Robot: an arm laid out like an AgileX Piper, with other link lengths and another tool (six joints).
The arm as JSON. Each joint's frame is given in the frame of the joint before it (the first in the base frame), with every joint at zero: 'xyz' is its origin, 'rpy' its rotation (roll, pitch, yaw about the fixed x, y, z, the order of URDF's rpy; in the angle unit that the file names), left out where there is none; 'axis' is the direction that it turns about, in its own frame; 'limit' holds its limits. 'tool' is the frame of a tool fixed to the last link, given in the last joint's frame.
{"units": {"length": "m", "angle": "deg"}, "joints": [
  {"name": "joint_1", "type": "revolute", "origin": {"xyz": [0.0, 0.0, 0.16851]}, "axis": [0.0, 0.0, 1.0], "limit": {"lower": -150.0, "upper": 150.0}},
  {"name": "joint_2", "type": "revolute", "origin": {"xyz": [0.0, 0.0, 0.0], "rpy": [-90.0, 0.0, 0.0]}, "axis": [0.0, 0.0, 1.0], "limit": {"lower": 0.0, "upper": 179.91}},
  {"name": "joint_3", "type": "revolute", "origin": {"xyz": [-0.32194, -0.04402, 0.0]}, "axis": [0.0, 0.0, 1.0], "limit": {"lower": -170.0, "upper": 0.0}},
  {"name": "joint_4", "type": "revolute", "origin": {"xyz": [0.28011, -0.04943, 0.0], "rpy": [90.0, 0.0, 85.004]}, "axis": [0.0, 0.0, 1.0], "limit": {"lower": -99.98, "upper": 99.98}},
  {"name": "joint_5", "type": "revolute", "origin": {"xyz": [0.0, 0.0, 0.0], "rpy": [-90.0, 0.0, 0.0]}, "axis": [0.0, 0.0, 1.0], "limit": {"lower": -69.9, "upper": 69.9}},
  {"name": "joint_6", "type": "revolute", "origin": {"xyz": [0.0, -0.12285, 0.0], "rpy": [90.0, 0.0, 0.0]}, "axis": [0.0, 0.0, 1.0], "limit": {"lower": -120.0, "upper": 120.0}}
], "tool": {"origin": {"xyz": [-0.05, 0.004, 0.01], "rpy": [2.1, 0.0, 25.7]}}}
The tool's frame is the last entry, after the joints.
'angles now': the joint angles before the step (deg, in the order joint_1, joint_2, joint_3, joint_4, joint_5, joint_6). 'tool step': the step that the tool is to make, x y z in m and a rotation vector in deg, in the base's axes. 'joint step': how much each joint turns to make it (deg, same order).
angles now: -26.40, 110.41, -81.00, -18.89, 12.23, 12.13
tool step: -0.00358, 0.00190, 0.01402, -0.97, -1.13, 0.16
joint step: -0.01, -1.44, 0.00, -0.38, 0.00, -0.02
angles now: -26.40, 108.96, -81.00, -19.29, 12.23, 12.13
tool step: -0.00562, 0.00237, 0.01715, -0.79, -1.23, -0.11
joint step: 0.00, -1.90, 0.00, -0.14, 0.47, 0.03
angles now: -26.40, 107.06, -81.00, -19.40, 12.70, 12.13
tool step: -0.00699, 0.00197, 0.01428, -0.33, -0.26, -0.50
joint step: -0.01, -1.89, 0.00, 0.01, 1.59, -0.01
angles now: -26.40, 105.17, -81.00, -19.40, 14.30, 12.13
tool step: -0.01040, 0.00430, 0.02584, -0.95, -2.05, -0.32
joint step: 0.00, -2.94, 0.00, 0.00, 0.74, 0.16
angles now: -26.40, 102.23, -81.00, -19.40, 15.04, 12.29
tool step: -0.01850, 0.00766, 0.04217, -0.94, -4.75, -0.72
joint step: 0.00, -4.64, 0.00, 0.00, 0.10, 1.45
